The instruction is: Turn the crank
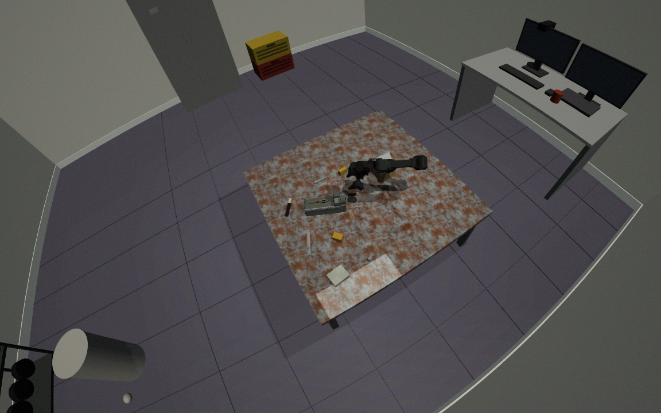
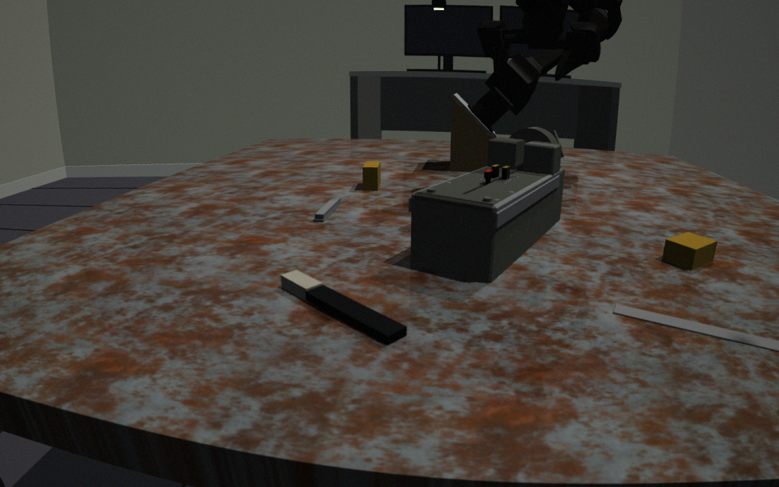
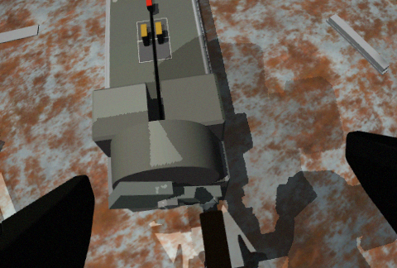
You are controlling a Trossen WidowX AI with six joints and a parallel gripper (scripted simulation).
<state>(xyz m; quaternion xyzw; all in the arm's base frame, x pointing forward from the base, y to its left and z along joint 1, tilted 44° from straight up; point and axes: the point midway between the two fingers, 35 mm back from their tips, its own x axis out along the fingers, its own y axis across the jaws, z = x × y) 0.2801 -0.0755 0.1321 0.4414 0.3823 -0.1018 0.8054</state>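
Now: gripper tip 20 mm past the brown crank handle, 10 mm to the right of it and 120 mm above it. From my gripper tip the other things lie so: red pointer 190 mm ahead, 80 mm to the right, 110 mm below; small grey bar 50 mm ahead, 280 mm to the right, 190 mm below; grey strip 370 mm ahead, 90 mm to the left, 200 mm below.
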